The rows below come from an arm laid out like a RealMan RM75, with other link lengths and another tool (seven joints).
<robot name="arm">
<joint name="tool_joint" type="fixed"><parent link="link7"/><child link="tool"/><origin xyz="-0.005 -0.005 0.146" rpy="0 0.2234 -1.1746"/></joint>
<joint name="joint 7" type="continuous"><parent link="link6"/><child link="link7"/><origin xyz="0 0 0.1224"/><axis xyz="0 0 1"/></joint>
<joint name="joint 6" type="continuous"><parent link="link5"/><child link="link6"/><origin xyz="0 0 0"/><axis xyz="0 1 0"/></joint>
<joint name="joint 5" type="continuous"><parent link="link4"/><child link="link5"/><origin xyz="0 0 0.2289"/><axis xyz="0 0 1"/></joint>
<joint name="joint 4" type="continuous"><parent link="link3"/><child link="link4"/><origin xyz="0 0 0"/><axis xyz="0 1 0"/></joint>
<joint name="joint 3" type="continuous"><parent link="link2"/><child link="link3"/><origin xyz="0 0 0.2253"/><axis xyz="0 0 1"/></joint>
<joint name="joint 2" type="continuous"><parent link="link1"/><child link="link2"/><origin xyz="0 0 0"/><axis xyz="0 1 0"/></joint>
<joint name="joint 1" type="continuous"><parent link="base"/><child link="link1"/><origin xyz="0 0 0.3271"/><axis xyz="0 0 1"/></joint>
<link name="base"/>
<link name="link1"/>
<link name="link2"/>
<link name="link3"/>
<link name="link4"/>
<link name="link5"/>
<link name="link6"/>
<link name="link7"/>
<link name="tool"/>
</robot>
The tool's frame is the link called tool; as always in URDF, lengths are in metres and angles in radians. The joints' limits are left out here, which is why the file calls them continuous.
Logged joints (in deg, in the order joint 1, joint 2, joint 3, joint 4, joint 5, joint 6, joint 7), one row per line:
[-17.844, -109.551, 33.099, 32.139, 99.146, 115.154, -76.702]
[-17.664, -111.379, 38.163, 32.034, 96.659, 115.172, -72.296]
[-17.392, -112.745, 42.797, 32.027, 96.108, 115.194, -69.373]
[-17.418, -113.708, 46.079, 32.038, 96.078, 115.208, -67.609]
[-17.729, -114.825, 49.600, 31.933, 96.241, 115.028, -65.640]
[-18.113, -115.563, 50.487, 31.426, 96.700, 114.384, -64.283]
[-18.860, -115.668, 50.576, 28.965, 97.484, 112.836, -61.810]
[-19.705, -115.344, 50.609, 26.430, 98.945, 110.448, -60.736]
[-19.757, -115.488, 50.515, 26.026, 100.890, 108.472, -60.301]
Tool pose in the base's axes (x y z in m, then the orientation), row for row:
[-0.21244, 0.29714, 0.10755, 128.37, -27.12, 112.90]
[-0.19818, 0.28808, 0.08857, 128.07, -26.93, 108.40]
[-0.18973, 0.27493, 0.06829, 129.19, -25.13, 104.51]
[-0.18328, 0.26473, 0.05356, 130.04, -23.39, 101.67]
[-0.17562, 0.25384, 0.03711, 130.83, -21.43, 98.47]
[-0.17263, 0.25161, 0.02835, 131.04, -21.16, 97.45]
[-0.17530, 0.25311, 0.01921, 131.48, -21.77, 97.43]
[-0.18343, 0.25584, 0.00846, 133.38, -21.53, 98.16]
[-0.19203, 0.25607, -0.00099, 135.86, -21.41, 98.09]
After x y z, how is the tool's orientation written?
As angles about the fixed x, y, z axes (roll, pitch, yaw), in degrees.
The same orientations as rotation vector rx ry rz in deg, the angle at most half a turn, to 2 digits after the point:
[98.75, 116.84, 81.51]
[101.86, 111.36, 80.20]
[103.85, 108.34, 76.41]
[105.05, 106.25, 73.16]
[106.34, 103.73, 69.57]
[106.97, 102.81, 68.80]
[107.63, 103.07, 69.12]
[107.98, 105.73, 67.80]
[109.26, 107.98, 65.88]

